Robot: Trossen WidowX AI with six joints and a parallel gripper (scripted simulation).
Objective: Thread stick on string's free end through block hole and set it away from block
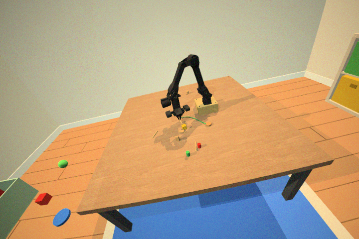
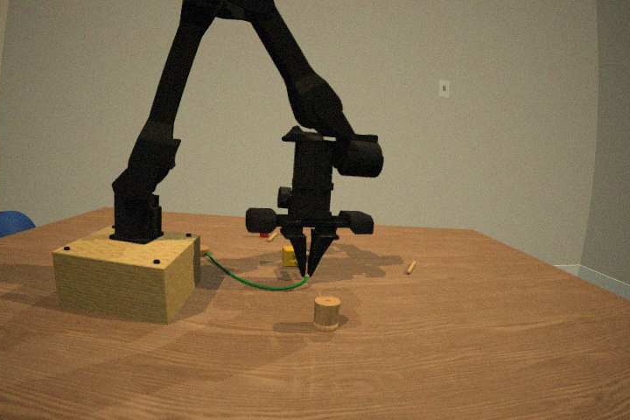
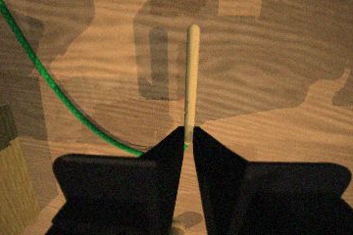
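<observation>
Right now my gripper tip is 30 mm past the yellow block and 100 mm to the right of it. Also, from my gripper tip: plain block 10 mm behind, 140 mm to the left, 10 mm below; then wooden cylinder 30 mm ahead, 150 mm to the right; then thin wooden stick 10 mm to the left.
</observation>
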